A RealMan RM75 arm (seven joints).
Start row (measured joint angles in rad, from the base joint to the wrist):
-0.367, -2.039, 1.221, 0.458, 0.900, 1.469, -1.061
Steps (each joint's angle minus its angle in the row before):
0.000, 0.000, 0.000, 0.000, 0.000, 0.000, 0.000
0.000, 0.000, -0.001, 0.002, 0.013, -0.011, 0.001
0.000, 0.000, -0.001, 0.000, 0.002, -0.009, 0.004
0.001, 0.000, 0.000, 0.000, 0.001, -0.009, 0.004
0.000, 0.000, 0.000, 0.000, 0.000, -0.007, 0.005
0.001, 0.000, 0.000, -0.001, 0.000, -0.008, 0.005
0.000, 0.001, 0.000, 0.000, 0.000, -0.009, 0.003
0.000, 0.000, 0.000, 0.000, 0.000, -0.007, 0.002
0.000, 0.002, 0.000, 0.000, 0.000, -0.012, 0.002
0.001, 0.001, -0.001, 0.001, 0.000, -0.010, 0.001
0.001, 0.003, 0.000, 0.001, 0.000, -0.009, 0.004
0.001, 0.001, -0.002, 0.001, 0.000, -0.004, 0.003
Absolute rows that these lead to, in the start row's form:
-0.367, -2.039, 1.221, 0.458, 0.900, 1.469, -1.061
-0.367, -2.039, 1.220, 0.460, 0.913, 1.458, -1.060
-0.367, -2.039, 1.219, 0.460, 0.915, 1.449, -1.056
-0.366, -2.039, 1.219, 0.460, 0.916, 1.440, -1.052
-0.366, -2.039, 1.219, 0.460, 0.916, 1.433, -1.047
-0.365, -2.039, 1.219, 0.459, 0.916, 1.425, -1.042
-0.365, -2.038, 1.219, 0.459, 0.916, 1.416, -1.039
-0.365, -2.038, 1.219, 0.459, 0.916, 1.409, -1.037
-0.365, -2.036, 1.219, 0.459, 0.916, 1.397, -1.035
-0.364, -2.035, 1.218, 0.460, 0.916, 1.387, -1.034
-0.363, -2.032, 1.218, 0.461, 0.916, 1.378, -1.030
-0.362, -2.031, 1.216, 0.462, 0.916, 1.374, -1.027

